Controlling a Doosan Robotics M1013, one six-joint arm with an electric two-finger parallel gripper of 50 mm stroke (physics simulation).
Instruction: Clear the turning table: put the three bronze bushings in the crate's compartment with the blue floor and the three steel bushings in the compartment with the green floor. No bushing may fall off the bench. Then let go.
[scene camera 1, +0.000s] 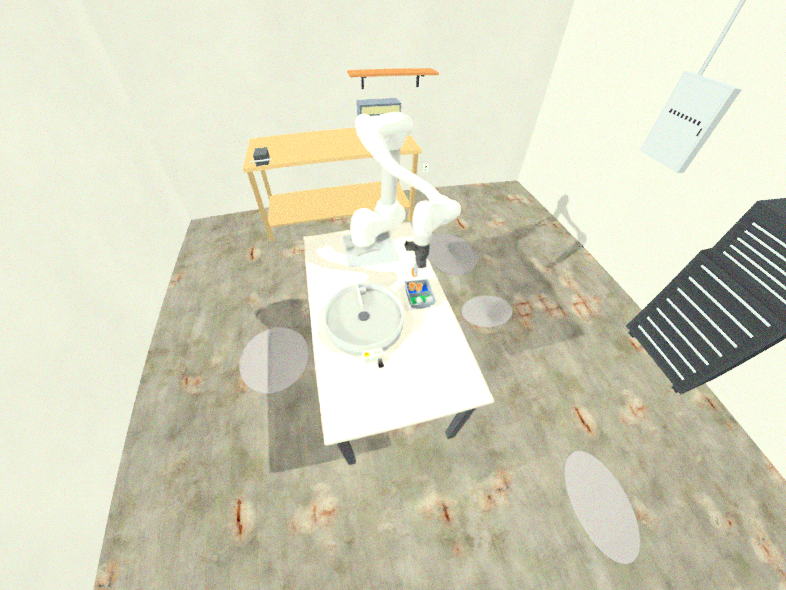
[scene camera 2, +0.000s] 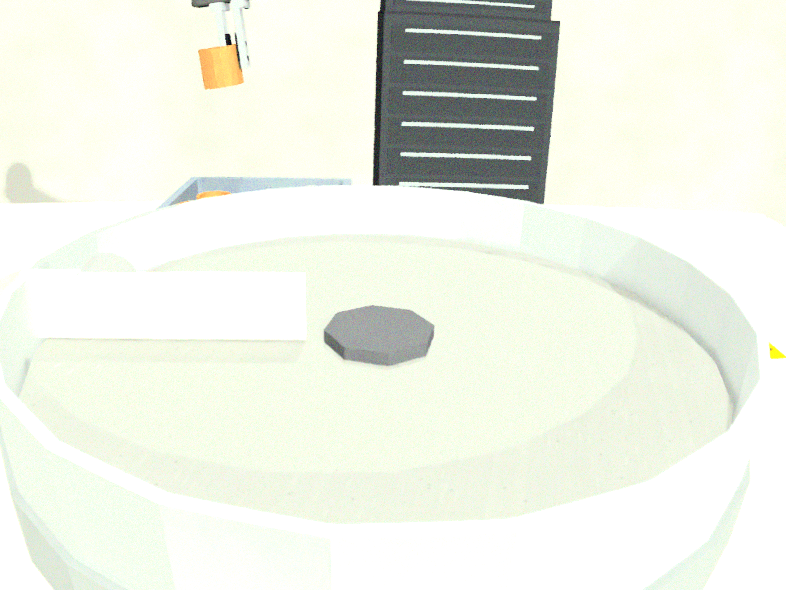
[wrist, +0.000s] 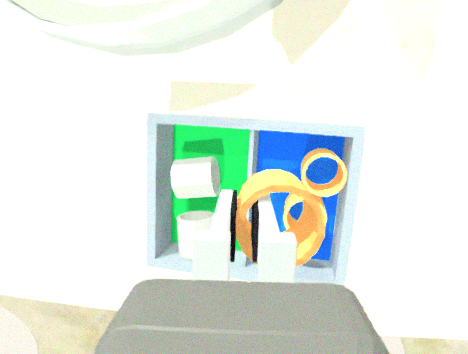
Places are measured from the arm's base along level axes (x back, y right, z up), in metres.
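Where they show: gripper, between the fingertips: (scene camera 1: 415, 274) (scene camera 2: 237, 68) (wrist: 244, 211); arm's base, origin of its link: (scene camera 1: 364, 245).
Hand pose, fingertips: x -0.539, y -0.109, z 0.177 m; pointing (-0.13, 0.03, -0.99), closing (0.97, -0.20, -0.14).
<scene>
Each offset is from my fingertips to the top centre of the thing. "pt": to the spot under its first point. Level surfaces: height alone.
My gripper (scene camera 1: 416, 267) (scene camera 2: 233, 53) (wrist: 244, 211) is shut on the wall of a bronze bushing @(dx +0.016, dy -0.003, dz +0.024 m) (scene camera 1: 413, 272) (scene camera 2: 220, 67) (wrist: 275, 180), with one finger inside its bore. It holds the bushing above the crate @(dx -0.022, dy -0.029, dz -0.133 m) (scene camera 1: 422, 306) (scene camera 2: 273, 182) (wrist: 200, 119). In the blue compartment are a bronze bushing @(dx +0.048, dy -0.015, dz -0.139 m) (wrist: 343, 172) and another bronze bushing @(dx +0.027, dy -0.051, dz -0.139 m) (wrist: 287, 216), partly hidden behind the held one. In the green compartment a steel bushing @(dx -0.070, dy -0.004, dz -0.139 m) (wrist: 195, 177) lies on its side, and another steel bushing @(dx -0.081, dy -0.060, dz -0.139 m) (wrist: 188, 240) is partly hidden by a finger. No bushing shows on the turning table @(dx -0.065, dy +0.335, dz -0.122 m) (scene camera 1: 374, 330) (scene camera 2: 444, 419).
A white bar @(pt dx +0.032, dy +0.316, dz -0.093 m) (scene camera 1: 360, 298) (scene camera 2: 171, 304) reaches over the turning table from its rim. The turning table has a raised rim and a dark hub @(dx -0.065, dy +0.335, dz -0.122 m) (scene camera 1: 363, 315) (scene camera 2: 379, 334). A yellow-marked control box @(pt dx -0.305, dy +0.382, dz -0.126 m) (scene camera 1: 372, 355) is at its side. The crate stands near the edge of the bench @(dz -0.183 m) (scene camera 1: 406, 393).
</scene>
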